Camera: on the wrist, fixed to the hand. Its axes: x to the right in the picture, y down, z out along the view.
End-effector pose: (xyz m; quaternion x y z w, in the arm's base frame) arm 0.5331 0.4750 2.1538 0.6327 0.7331 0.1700 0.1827
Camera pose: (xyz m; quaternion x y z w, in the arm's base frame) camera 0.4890 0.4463 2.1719 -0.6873 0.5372 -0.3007 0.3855
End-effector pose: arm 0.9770 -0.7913 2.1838 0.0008 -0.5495 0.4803 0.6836
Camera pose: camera 1.0289 -0.8048 2.1688 0.6142 -0.1913 -0.7015 0.3067
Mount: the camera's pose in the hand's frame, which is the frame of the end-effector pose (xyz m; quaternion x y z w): -0.0235 -0.0335 -0.0377 0.0577 0.2578 0.9642 0.0217
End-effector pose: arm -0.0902 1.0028 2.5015 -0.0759 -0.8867 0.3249 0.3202
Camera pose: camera -0.0461 0.9886 2.5323 0.9219 -0.1552 -0.3474 0.0733
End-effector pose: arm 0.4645 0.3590 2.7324 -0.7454 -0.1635 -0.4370 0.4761
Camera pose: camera 0.4104 0.3474 2.7386 -0.0337 0.8127 0.2669 0.5169
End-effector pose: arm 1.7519 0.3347 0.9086 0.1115 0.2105 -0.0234 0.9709
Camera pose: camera 1.7122 0.3106 0.8780 -0.2675 -0.1460 -0.9523 0.0171
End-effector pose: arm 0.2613 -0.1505 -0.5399 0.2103 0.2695 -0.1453 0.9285
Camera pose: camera 0.2128 -0.1583 -0.5661 0.3554 0.0341 0.9308 0.0786
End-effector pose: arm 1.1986 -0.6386 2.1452 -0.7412 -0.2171 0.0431 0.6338
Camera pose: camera 1.1812 -0.6787 2.1796 -0.2000 0.8758 0.4335 0.0709
